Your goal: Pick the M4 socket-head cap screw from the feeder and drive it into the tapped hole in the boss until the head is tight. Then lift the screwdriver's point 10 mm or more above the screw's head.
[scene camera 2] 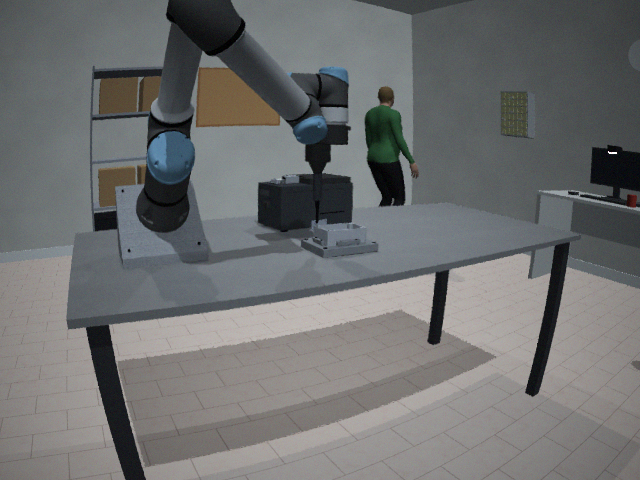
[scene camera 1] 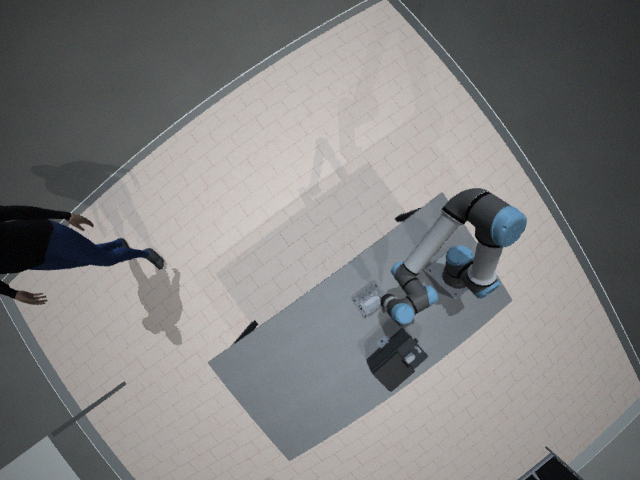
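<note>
The screwdriver [scene camera 2: 317, 220] points straight down in scene camera 2, its thin tip at the back left edge of the silver box-shaped part [scene camera 2: 330, 236] [scene camera 1: 370, 303]. Tip and part overlap in that view, so contact and height cannot be told. In scene camera 1 the wrist hides the tip. The part sits on a flat base plate [scene camera 2: 351, 250]. The screw, the boss and its tapped hole are too small or hidden to make out, so whether the tip bears a screw cannot be told. The dark feeder [scene camera 1: 390, 369] [scene camera 2: 276, 204] stands on the table behind the part in scene camera 2.
The grey table [scene camera 1: 299, 382] [scene camera 2: 439, 232] carries the arm's tilted mounting plate [scene camera 2: 165, 253]. A person in black and blue [scene camera 1: 31, 248] is at the left in scene camera 1. A person in green [scene camera 2: 382, 134] stands beyond the table. A desk [scene camera 2: 555, 198] is at the right.
</note>
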